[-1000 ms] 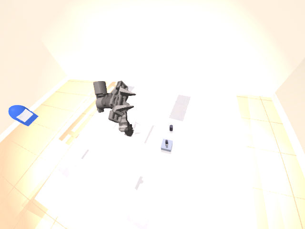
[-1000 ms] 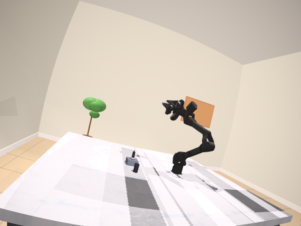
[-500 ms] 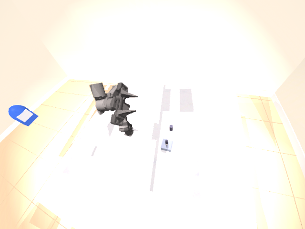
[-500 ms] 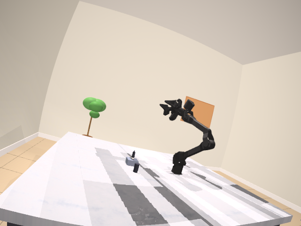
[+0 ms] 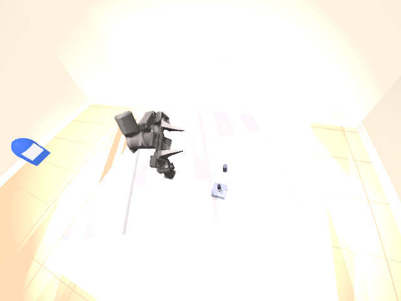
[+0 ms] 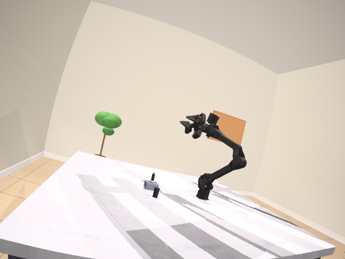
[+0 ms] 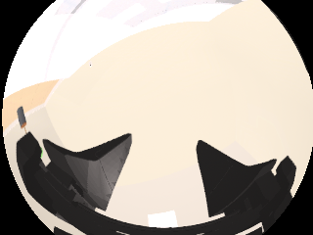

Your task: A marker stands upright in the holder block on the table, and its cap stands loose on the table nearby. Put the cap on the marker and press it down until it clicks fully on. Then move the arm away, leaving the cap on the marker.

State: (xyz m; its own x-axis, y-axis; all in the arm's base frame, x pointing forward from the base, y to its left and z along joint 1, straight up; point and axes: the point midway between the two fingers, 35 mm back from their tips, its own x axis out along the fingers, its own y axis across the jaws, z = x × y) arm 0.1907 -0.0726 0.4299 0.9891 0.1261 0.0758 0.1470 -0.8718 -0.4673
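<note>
The dark cap lies 100 mm ahead of my gripper tip, 170 mm to the left of it and 410 mm below it. Round my gripper tip: holder block: 100 mm ahead, 30 mm to the left, 410 mm below.
</note>
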